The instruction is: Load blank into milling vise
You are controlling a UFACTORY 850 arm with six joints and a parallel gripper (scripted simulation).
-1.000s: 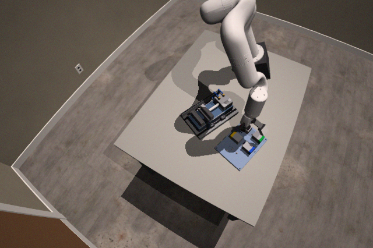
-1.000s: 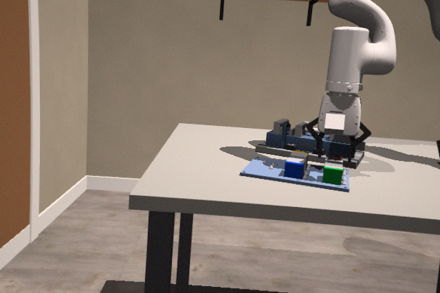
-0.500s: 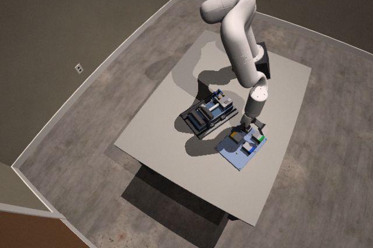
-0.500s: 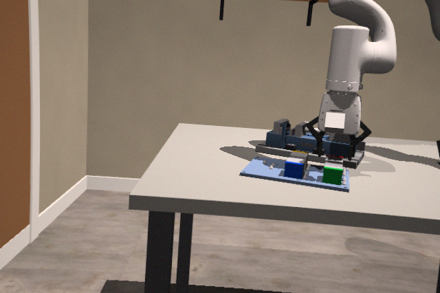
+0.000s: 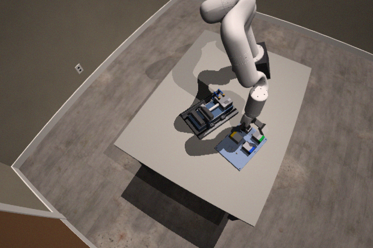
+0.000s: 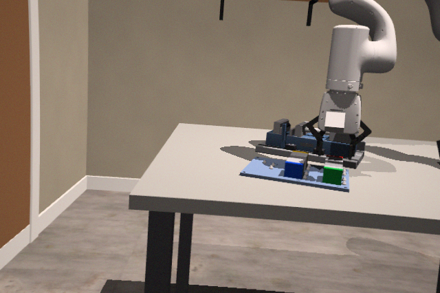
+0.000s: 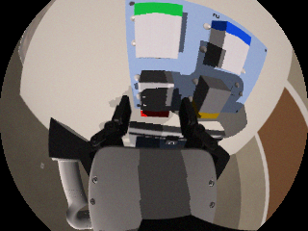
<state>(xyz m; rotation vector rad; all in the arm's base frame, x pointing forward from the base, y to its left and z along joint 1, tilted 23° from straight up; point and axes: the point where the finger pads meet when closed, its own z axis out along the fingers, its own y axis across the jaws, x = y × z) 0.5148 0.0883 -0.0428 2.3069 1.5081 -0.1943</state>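
Right now the red-ended blank is 4 cm below my hand. Round my hand: plate (10 cm ahead, 6 cm below); green-ended blank (4 cm ahead, 8 cm to the left, 4 cm below); yellow-ended blank (8 cm ahead, 4 cm to the right, 4 cm below).
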